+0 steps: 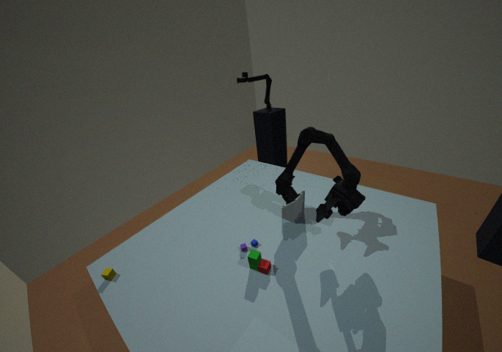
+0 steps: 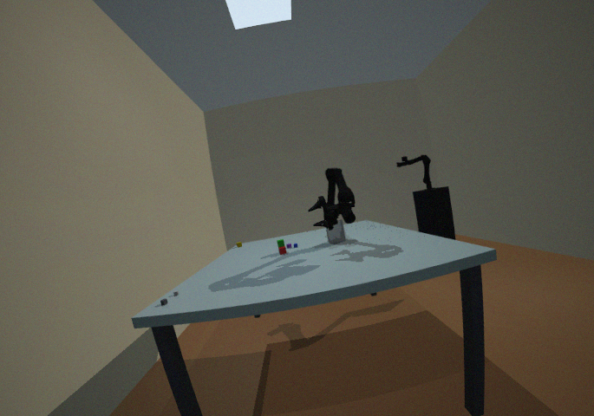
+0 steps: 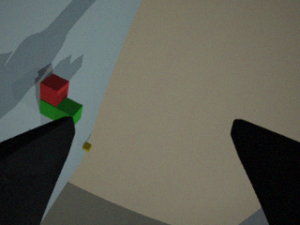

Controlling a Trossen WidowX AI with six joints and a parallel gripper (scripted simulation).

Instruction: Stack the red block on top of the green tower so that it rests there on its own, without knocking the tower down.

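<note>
The red block lies 21 cm ahead of my gripper tip, 12 cm to the right of it and 17 cm below it. Also, from my gripper tip: yellow cube: 70 cm ahead, 60 cm to the right, 18 cm below; purple cube: 19 cm ahead, 26 cm to the right, 18 cm below; blue cube: 14 cm ahead, 24 cm to the right, 18 cm below.
</note>
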